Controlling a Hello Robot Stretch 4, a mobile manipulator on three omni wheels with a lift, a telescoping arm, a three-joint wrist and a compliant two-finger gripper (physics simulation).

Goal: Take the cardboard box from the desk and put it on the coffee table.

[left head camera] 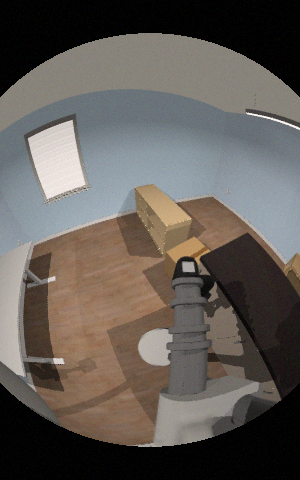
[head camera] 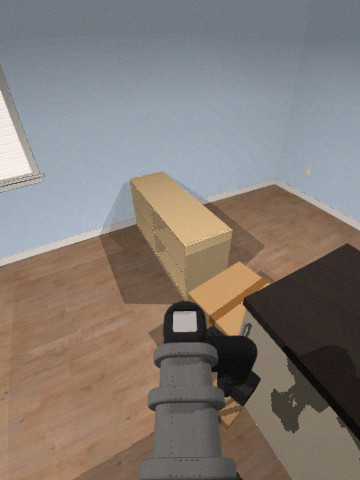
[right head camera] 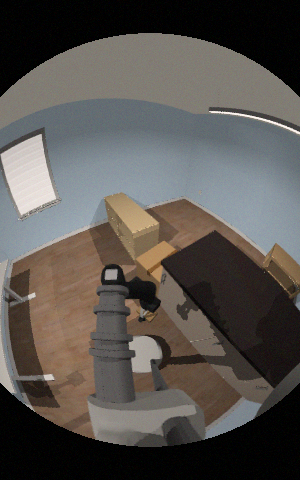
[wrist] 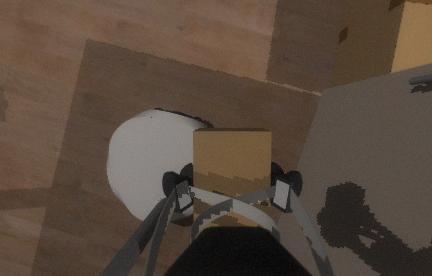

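Seen in the pictures: gripper, between the fingertips: (right head camera: 146, 313) (wrist: 231, 178); robot's base, origin of its link: (left head camera: 158, 345) (right head camera: 141, 353) (wrist: 171, 159).
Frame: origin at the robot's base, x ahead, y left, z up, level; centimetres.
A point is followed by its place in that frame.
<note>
The small cardboard box (wrist: 232, 155) @[x 28.5, y -6.8, z 88.3 cm] (head camera: 229, 418) @[x 22.8, y -9.9, z 88.3 cm] is between the two fingertips of my gripper (wrist: 231, 178) @[x 26.3, y -8.8, z 83.7 cm] in the wrist view, with a pad against each side. The gripper is shut on it and holds it above the floor, beside the dark-topped cabinet. The arm and wrist hide much of the box in the head views. A white table (left head camera: 10, 310) @[x -10.3, y 137.1, z 69.3 cm], seemingly the desk, stands at the far left of the left head view. A low wooden table (right head camera: 289, 261) @[x 49.8, y -256.2, z 42.3 cm] with an open front, seemingly the coffee table, stands at the right, beyond the cabinet.
A long dark-topped cabinet (head camera: 310, 295) (right head camera: 215, 280) stands close at the right of the arm. A large cardboard box (head camera: 225, 295) @[x 97.4, y -24.7, z 37.9 cm] (right head camera: 157, 255) @[x 102.3, y -27.7, z 37.9 cm] lies on the floor at its far end, next to a wooden shelf unit (head camera: 180, 205) @[x 171.9, y 2.1, z 58.3 cm]. A white round shape (wrist: 145, 160) @[x -1.5, y 5.6, z 18.7 cm] is low beside the gripper.
</note>
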